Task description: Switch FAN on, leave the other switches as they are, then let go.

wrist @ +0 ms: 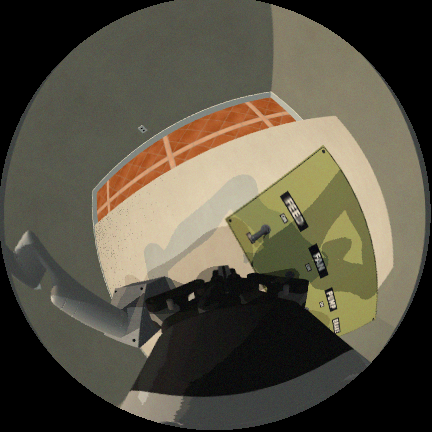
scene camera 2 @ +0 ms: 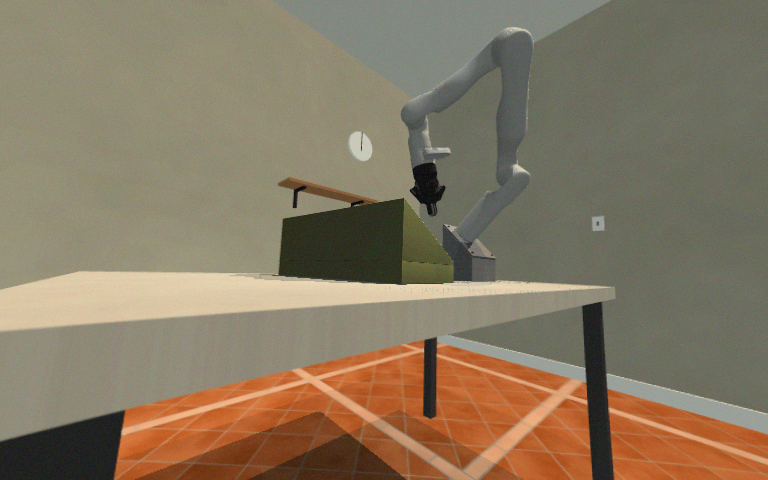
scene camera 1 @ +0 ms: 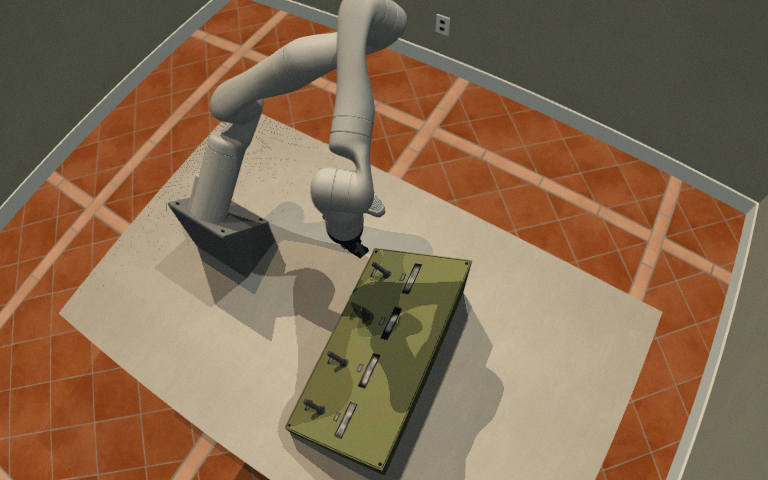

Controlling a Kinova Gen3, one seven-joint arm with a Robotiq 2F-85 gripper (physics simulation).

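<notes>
The green sloped switch panel carries black levers beside their labels. The FAN lever is second from the far end, in shadow; its lean cannot be made out clearly, and my gripper partly covers it in the wrist view. The FAN label is beside it. The FEED lever, PUMP lever and BRAKE lever lean away from their labels. My gripper is shut and empty, raised clear of the levers near the panel's lever-side edge.
The panel stands on the pale table. The arm's dark base is left of the panel in scene camera 1. A wall shelf and a round clock are behind the panel in scene camera 2.
</notes>
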